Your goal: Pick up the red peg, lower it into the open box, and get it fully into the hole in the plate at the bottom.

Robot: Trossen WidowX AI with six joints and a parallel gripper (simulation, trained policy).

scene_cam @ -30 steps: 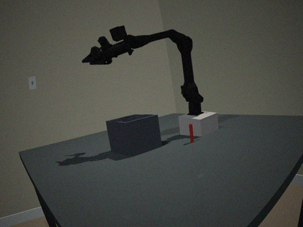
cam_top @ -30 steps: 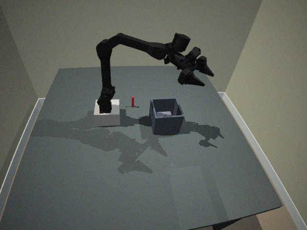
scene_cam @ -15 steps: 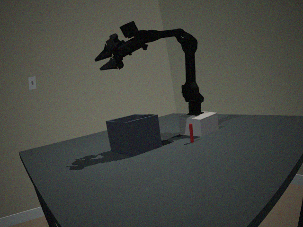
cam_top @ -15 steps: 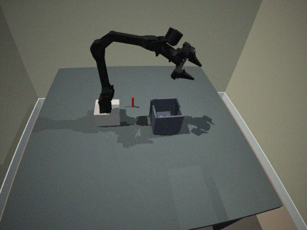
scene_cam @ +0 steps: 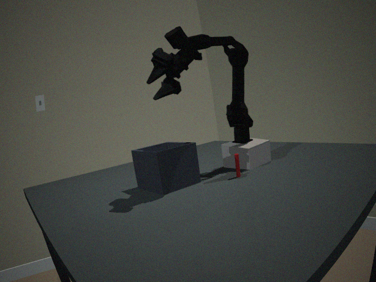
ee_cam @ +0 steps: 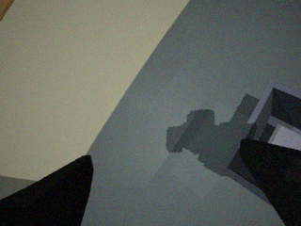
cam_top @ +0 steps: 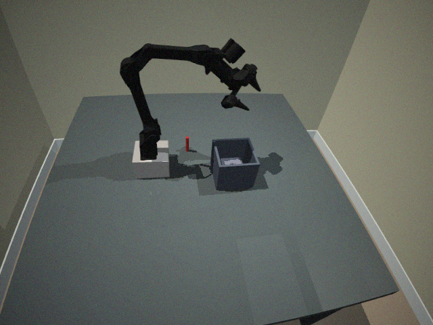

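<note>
The red peg lies 240 mm behind my gripper tip, 100 mm to the left of it and 280 mm below it. The rest, counted from my gripper tip: plate 70 mm behind, 70 mm to the right, 280 mm below.
</note>
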